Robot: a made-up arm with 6 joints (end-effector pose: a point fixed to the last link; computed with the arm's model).
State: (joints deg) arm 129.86 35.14 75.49 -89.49 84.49 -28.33
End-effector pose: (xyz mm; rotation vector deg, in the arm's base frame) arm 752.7 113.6 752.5 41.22 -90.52 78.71
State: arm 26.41 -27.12 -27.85 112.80 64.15 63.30
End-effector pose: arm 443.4 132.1 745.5 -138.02 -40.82 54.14
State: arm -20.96 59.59 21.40 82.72 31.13 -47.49
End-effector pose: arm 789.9 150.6 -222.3 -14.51 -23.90 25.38
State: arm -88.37 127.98 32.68 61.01 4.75 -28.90
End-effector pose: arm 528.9 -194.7 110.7 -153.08 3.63 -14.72
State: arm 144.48 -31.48 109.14 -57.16 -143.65 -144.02
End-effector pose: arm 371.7 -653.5 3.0 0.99 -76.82 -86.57
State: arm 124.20 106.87 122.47 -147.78 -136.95 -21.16
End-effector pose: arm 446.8 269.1 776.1 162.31 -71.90 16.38
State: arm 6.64 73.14 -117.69 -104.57 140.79 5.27
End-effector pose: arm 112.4 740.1 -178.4 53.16 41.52 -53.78
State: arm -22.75 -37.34 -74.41 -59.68 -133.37 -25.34
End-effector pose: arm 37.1 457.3 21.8 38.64 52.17 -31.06
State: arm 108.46 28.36 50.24 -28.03 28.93 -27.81
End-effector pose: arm 671.4 119.8 382.3 57.94 -9.47 53.58
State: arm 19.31 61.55 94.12 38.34 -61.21 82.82
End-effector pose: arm 874.4 669.1 269.0 66.50 -133.69 89.63
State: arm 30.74 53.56 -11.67 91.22 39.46 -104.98
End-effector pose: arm 912.9 477.2 605.2 10.37 -87.10 72.47
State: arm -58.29 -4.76 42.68 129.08 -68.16 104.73
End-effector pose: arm 380.5 222.5 345.5 13.37 114.09 -69.23
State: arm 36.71 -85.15 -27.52 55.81 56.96 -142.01
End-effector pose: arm 614.9 -466.5 -39.3 11.41 -111.09 -35.89
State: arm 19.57 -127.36 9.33 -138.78 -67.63 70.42
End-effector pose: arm 94.7 197.6 331.6 -32.82 53.35 -54.02
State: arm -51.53 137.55 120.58 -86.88 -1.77 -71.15
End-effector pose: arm 305.8 185.3 163.9 8.97 106.63 -131.69
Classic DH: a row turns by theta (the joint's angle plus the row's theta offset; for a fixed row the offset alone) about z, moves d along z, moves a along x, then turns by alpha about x. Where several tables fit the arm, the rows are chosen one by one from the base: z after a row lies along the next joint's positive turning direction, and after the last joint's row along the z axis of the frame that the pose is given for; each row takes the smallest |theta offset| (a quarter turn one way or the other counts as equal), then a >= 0, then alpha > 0; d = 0 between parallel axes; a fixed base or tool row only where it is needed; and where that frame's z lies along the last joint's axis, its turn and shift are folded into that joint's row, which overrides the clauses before.
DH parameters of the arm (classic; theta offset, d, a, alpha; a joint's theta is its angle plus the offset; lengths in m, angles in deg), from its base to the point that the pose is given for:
base (fixed): 90 0.1521 0 90
joint 1: -22.65 0 0.2976 180
joint 2: 67.35 -0.4165 -0.079 90
joint 3: 0 0.1348 -0.0943 90
joint 4: 0 0.0928 -0.0995 90
joint 5: 90 -0.1882 0.0295 90
joint 6: -72.19 0 -0.3471 180
tool (fixed): -72.19 -0.28 0 0

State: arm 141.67 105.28 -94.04 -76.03 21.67 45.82
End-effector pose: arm 423.7 -244.3 356.0 -17.07 -93.35 -110.66
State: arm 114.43 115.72 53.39 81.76 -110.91 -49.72
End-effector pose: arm 261.7 115.8 715.7 -147.71 -78.12 -57.29
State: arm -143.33 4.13 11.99 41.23 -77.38 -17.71
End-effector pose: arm 245.6 -235.5 -19.4 -66.70 60.67 -67.57
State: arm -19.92 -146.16 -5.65 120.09 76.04 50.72
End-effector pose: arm 681.8 -278.7 -13.7 -60.98 -72.00 35.30
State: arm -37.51 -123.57 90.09 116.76 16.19 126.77
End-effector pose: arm 1029.2 84.2 15.3 50.33 -138.97 13.72
